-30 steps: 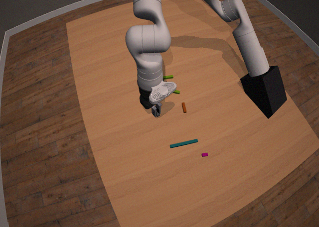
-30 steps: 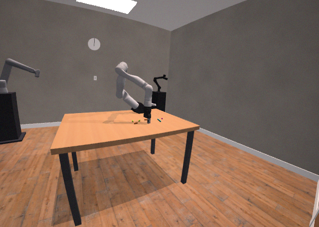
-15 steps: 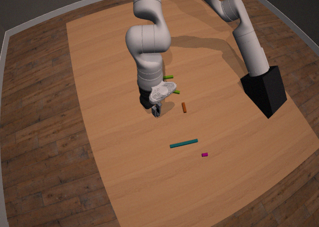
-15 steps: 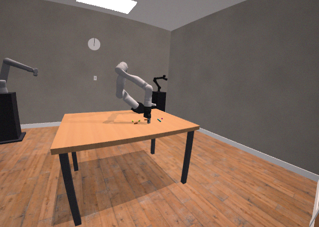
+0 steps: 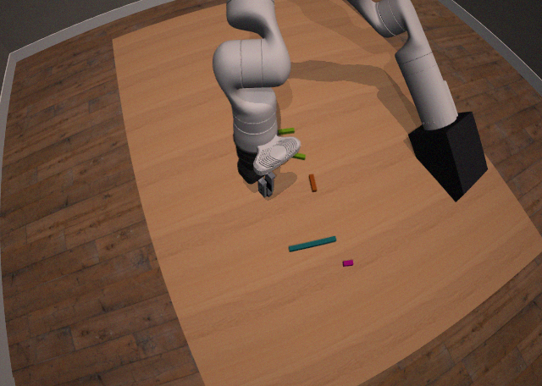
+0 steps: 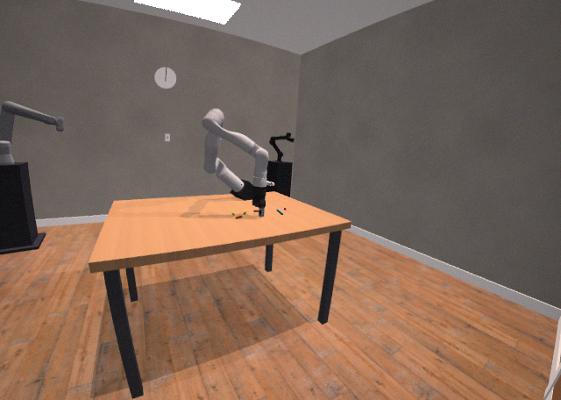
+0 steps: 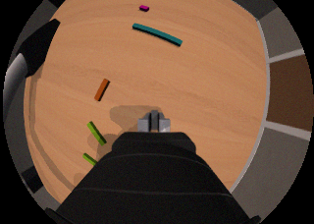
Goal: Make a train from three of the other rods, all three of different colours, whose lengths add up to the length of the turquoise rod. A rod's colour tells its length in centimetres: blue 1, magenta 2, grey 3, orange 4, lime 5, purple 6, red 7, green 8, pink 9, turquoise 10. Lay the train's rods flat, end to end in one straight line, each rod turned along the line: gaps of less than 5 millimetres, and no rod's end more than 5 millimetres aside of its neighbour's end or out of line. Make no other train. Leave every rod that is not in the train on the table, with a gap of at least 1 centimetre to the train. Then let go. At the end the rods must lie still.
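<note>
Right now my hand is 23 cm to the right of the magenta rod, 5 cm past it and 2 cm above it. The rest, counted from my hand: turquoise rod 15 cm to the left, 2 cm below, 2 cm behind; then grey rod 1 cm below.
</note>
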